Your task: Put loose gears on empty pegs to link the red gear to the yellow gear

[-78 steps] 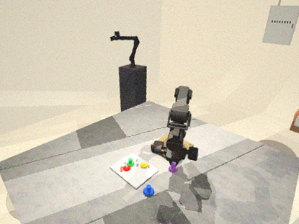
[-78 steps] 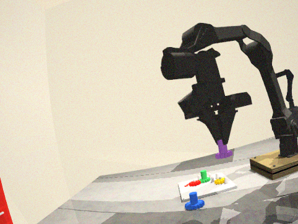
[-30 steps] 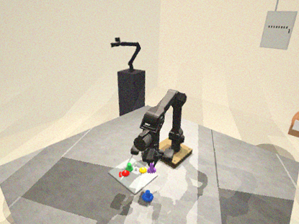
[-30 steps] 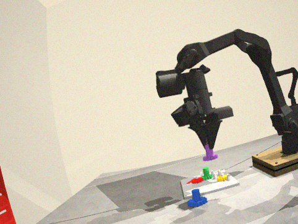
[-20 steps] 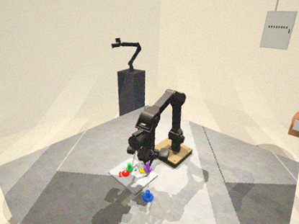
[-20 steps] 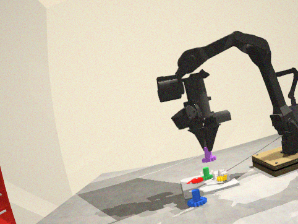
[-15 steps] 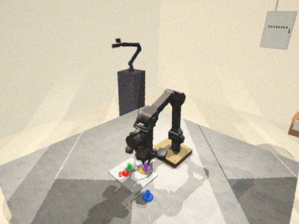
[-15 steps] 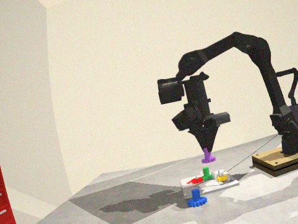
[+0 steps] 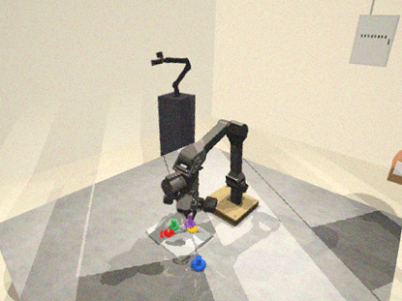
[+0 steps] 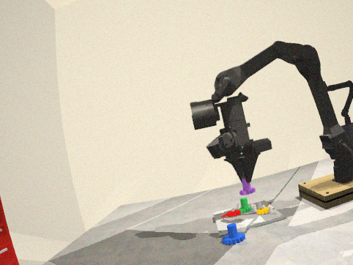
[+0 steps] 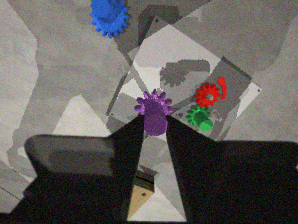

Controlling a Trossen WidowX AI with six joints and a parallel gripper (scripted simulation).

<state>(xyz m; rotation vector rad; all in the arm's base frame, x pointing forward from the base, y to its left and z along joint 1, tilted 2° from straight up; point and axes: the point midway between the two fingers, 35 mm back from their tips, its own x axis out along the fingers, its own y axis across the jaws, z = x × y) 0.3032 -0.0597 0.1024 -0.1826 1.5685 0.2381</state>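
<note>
The green gear is 20 mm behind my gripper tip, 90 mm to the right of it and 90 mm below it. From my gripper tip the other things lie so: yellow gear 50 mm behind, 20 mm to the right, 90 mm below; purple gear 10 mm below; red gear 20 mm ahead, 90 mm to the right, 90 mm below.
</note>
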